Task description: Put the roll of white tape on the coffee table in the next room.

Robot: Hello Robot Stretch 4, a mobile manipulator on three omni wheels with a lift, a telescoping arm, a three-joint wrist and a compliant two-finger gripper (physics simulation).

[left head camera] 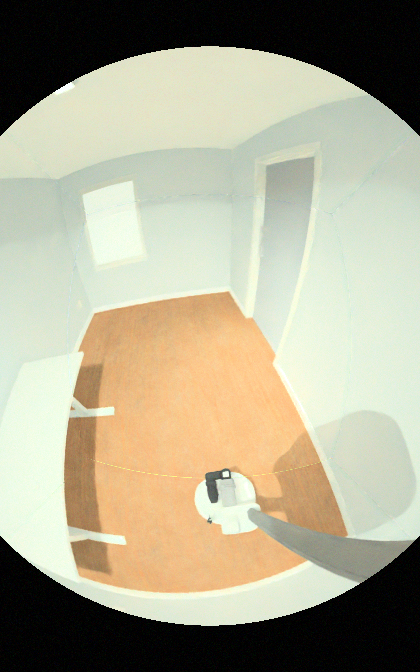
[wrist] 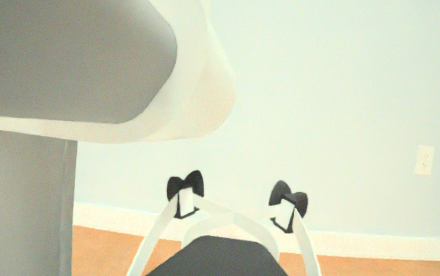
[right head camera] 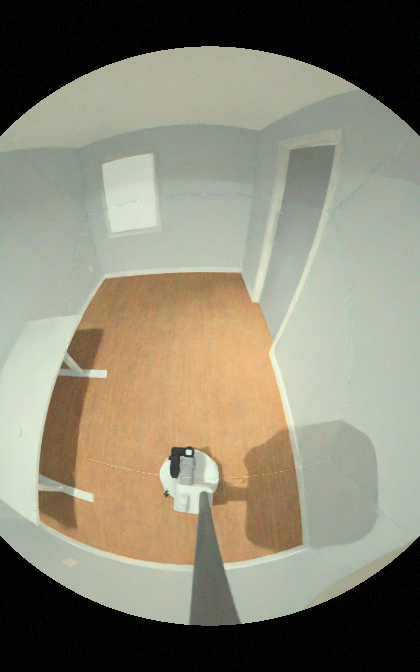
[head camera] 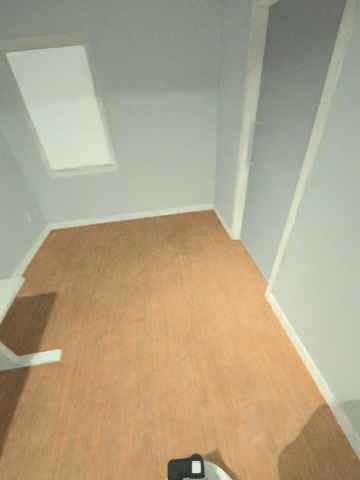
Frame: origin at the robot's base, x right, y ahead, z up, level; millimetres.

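Seen in the pictures: gripper, between the fingertips: point(wrist: 237, 191).
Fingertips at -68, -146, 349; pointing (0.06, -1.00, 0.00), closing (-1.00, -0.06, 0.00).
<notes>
A point is followed by its place in that frame, as x, y, z.
My gripper point(wrist: 237, 191) @[-68, -146, 349] is open in the wrist view, its two black-padded fingertips apart with wall behind the gap and nothing between them. A small pale mark or object point(right head camera: 20, 431) shows on the white table top at the left of the right head view; it is too small to tell whether it is the roll of white tape. The coffee table does not show in these views. A tall doorway with a white frame point(head camera: 246, 150) @[632, 2045, 1051] point(left head camera: 257, 225) point(right head camera: 270, 225) stands at the right, with a plain grey surface inside it.
A long white table point(head camera: 7, 295) @[-985, 799, 692] point(left head camera: 40, 415) point(right head camera: 30, 375) stands along the left side, its feet reaching onto the wood floor point(head camera: 150, 325) @[-316, 1020, -27]. A bright window point(head camera: 65, 110) @[-1231, 2741, 1450] point(left head camera: 115, 222) point(right head camera: 130, 192) is in the far wall. A wall runs close on the right.
</notes>
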